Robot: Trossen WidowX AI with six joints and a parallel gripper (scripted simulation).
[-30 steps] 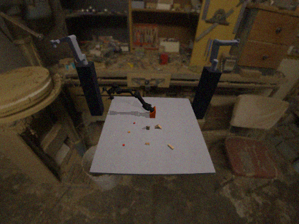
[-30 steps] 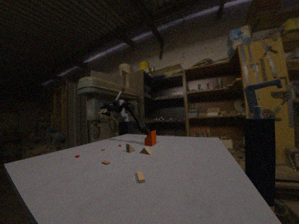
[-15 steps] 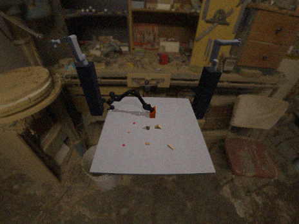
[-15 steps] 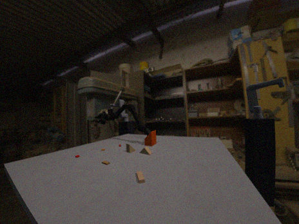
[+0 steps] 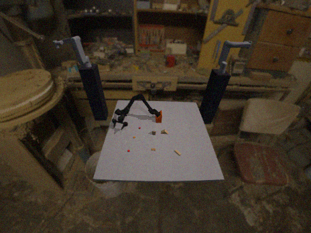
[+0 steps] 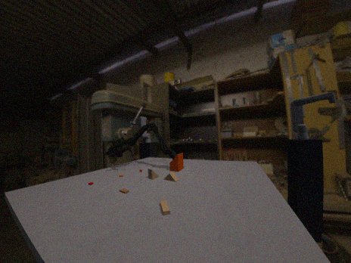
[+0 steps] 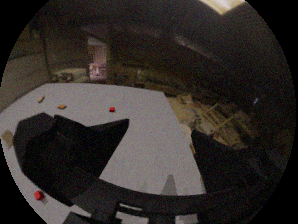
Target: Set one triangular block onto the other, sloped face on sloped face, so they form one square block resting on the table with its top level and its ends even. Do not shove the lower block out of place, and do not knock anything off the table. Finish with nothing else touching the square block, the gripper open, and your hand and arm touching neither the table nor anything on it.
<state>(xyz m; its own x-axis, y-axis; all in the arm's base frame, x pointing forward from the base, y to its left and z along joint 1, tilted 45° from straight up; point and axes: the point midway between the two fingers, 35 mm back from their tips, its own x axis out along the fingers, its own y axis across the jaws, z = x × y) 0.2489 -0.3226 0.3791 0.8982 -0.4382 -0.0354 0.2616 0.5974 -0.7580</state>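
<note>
Now: the tan triangular block 40 mm behind my gripper tip, 570 mm to the left of it and 120 mm below it. The rest, counted from my gripper tip: tan stick: 270 mm ahead, 680 mm to the left, 130 mm below; orange bit: 20 mm ahead, 190 mm to the left, 140 mm below.
</note>
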